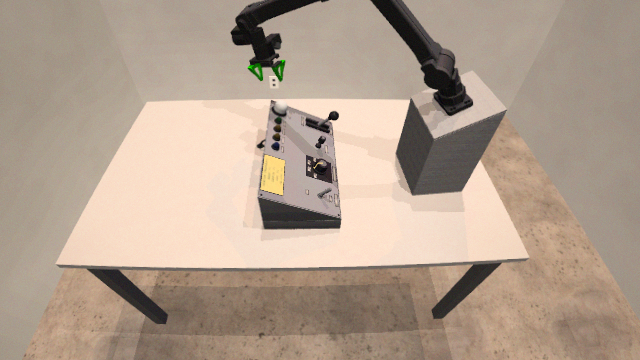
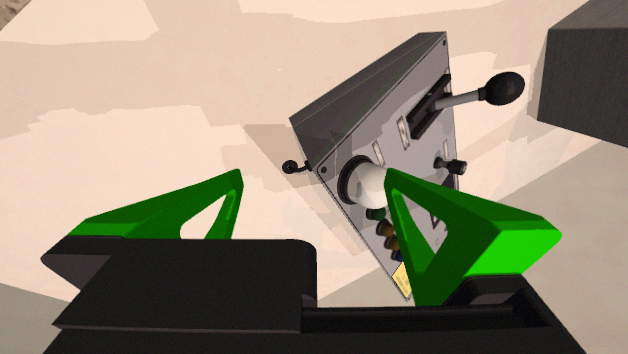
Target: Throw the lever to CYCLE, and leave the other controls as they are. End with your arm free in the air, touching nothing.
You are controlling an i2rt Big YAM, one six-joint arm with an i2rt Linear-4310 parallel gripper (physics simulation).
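Frame: origin at the arm's base, x ahead, y left, z up, level; metres.
Seen in the pictures: gripper, between the fingertips: [image 1: 271,80] [image 2: 313,176]; arm's base, origin of its link: [image 1: 452,100].
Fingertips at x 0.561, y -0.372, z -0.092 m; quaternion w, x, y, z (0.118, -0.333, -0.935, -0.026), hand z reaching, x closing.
Observation:
Offsets run from my fingertips to a thing's top centre. "*": to the spot under its first point.
A grey sloped console [image 1: 296,175] [image 2: 360,95] stands on the table. Its long lever [image 1: 333,115] [image 2: 504,88] has a black ball knob and rises from a dark slot near the console's far end. The labels beside it are too small or blurred to read, so I cannot tell which position is CYCLE. Also on the panel are a small black-tipped control {0.144 m back, 0.256 m left, 0.101 m down} [image 1: 321,141] [image 2: 452,165], a rotary knob {0.125 m back, 0.375 m left, 0.108 m down} [image 1: 320,166] and a silver toggle {0.112 m back, 0.494 m left, 0.108 m down} [image 1: 325,192]. My gripper [image 1: 270,79] [image 2: 313,176] is open and empty, in the air above the console's far end, apart from the lever.
A white dome {* 0.018 m back, 0.124 m left, 0.045 m down} [image 1: 280,107] [image 2: 371,185] sits at the panel's far left corner, with several coloured buttons and a yellow note {* 0.045 m ahead, 0.436 m left, 0.079 m down} [image 1: 273,175] [image 2: 401,281] in line with it. A small black hook {* 0.073 m ahead, 0.115 m left, 0.225 m down} [image 1: 261,144] [image 2: 290,167] sticks out behind. The arm's grey pedestal [image 1: 457,155] [image 2: 582,75] stands at the right.

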